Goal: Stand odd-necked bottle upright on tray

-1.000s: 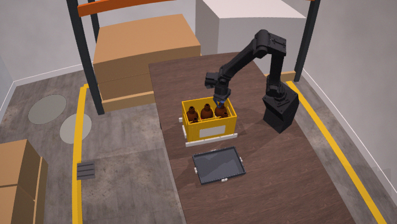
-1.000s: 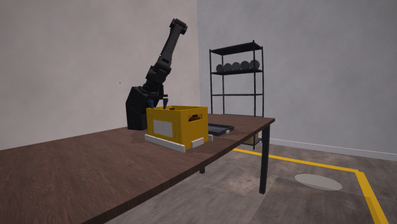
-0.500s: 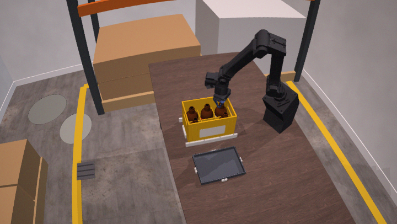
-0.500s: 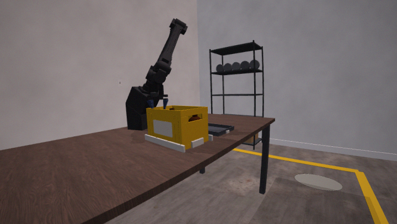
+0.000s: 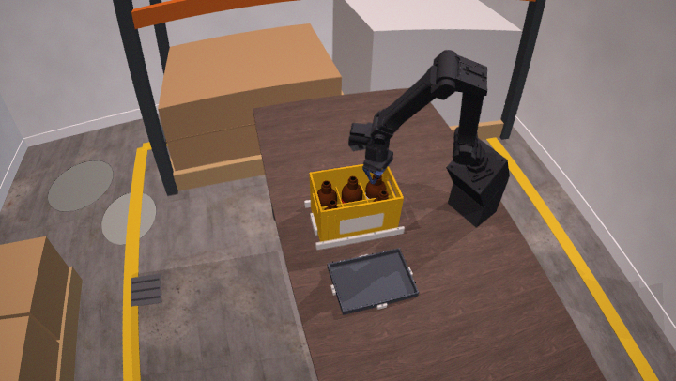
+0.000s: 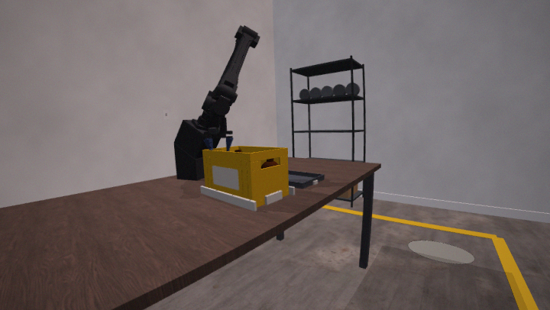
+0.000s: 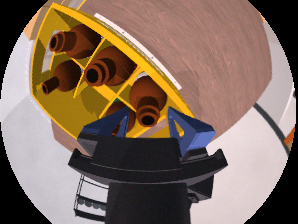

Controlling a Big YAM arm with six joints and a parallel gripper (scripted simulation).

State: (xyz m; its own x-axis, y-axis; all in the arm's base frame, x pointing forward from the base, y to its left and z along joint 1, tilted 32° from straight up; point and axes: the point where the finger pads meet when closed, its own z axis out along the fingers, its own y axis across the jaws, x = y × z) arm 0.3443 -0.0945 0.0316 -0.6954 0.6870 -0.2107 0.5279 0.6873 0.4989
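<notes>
Right now my hand is 80 mm short of the yellow crate, 60 mm to the right of it and 70 mm above it. From my hand the other things lie so: glass bottle 160 mm ahead, 120 mm to the left, 60 mm below; dark tray 50 mm ahead, 330 mm to the left, 140 mm below.
</notes>
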